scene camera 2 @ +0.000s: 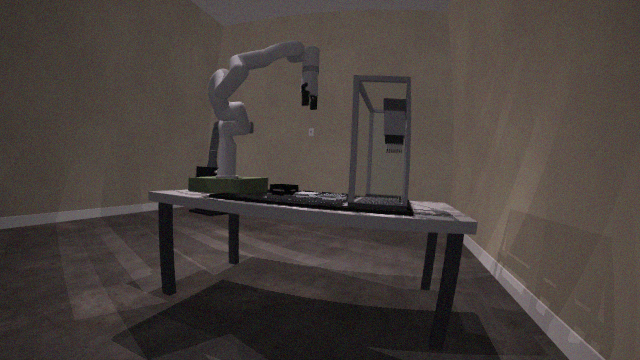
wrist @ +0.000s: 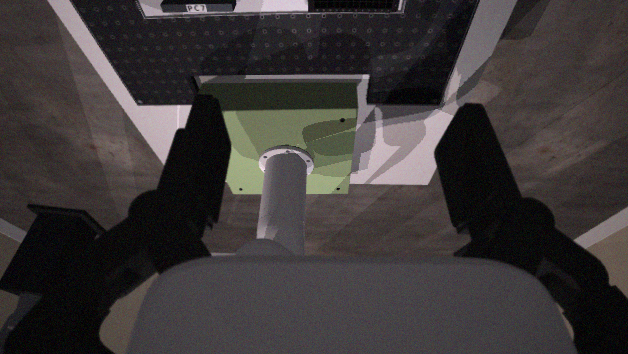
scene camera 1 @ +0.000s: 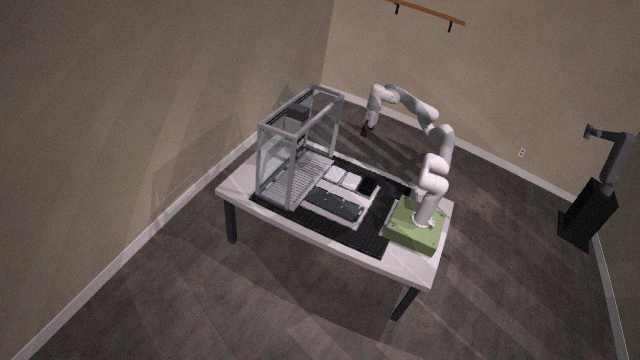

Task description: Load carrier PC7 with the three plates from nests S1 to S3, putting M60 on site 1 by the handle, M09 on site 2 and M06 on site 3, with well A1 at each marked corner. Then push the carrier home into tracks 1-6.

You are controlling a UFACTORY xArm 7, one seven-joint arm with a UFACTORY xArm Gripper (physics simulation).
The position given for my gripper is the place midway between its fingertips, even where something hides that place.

Note:
My gripper (wrist: 337, 123) is open and holds nothing. I also see a dark plate carrier (scene camera 1: 348, 210).

